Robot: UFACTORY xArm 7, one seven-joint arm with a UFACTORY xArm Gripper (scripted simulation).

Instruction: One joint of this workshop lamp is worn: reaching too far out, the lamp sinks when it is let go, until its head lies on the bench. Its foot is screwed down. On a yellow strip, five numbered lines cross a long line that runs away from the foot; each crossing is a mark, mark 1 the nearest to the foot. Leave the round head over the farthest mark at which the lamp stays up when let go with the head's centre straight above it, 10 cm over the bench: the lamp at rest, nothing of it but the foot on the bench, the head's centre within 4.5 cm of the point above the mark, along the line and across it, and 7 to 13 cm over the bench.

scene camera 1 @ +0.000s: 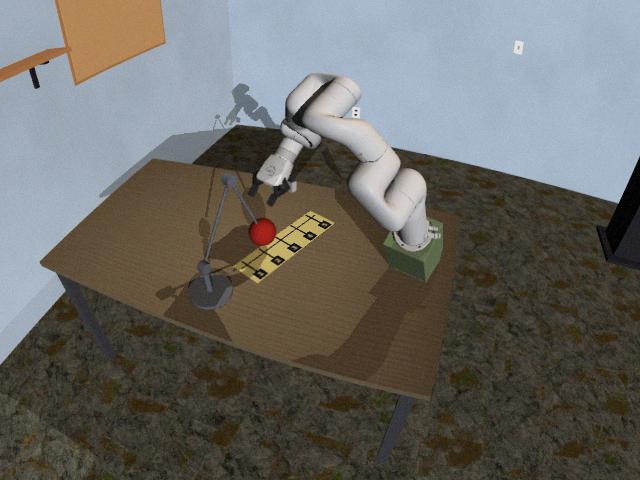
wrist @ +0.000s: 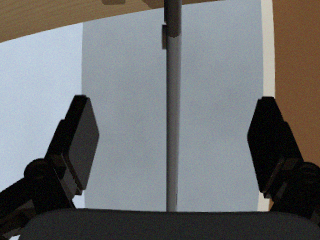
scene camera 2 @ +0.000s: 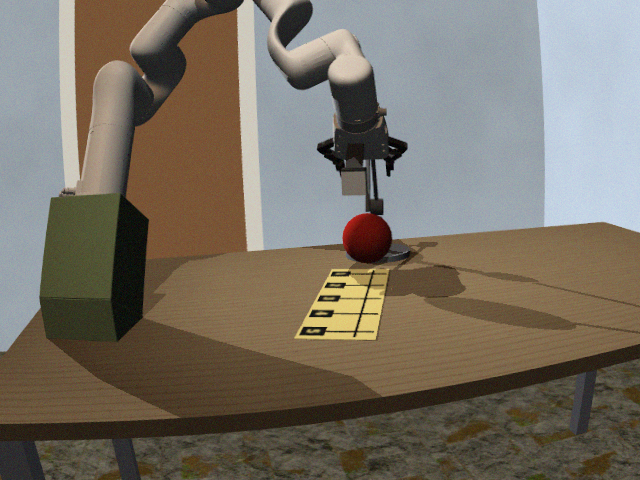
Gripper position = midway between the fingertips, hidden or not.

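Note:
Gripper (scene camera 2: 365,170), (scene camera 1: 259,200), (wrist: 173,115): visible in these views. Yellow strip (scene camera 2: 348,307), (scene camera 1: 264,260): visible in both. Round grey foot (scene camera 1: 202,294): visible.

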